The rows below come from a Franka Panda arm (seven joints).
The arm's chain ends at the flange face. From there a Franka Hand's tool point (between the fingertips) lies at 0.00 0.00 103.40 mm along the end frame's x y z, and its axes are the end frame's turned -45 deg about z.
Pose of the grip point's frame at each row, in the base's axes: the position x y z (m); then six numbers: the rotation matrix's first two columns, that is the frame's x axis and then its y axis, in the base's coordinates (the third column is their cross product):
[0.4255 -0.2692 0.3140 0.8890 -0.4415 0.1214 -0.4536 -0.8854 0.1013]
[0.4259 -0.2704 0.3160 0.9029 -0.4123 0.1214 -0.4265 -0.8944 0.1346]
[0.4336 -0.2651 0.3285 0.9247 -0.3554 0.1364 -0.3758 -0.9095 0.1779]
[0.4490 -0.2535 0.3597 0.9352 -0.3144 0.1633 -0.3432 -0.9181 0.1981]
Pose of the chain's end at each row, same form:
[0.4190 -0.2542 0.4161 0.3079 -0.9383 0.1575 -0.9494 -0.3139 -0.0142]
[0.4204 -0.2525 0.4177 0.3369 -0.9240 0.1810 -0.9400 -0.3409 0.0093]
[0.4273 -0.2428 0.4293 0.3881 -0.8944 0.2222 -0.9196 -0.3918 0.0293]
[0.4399 -0.2285 0.4596 0.4186 -0.8715 0.2555 -0.9040 -0.4269 0.0246]

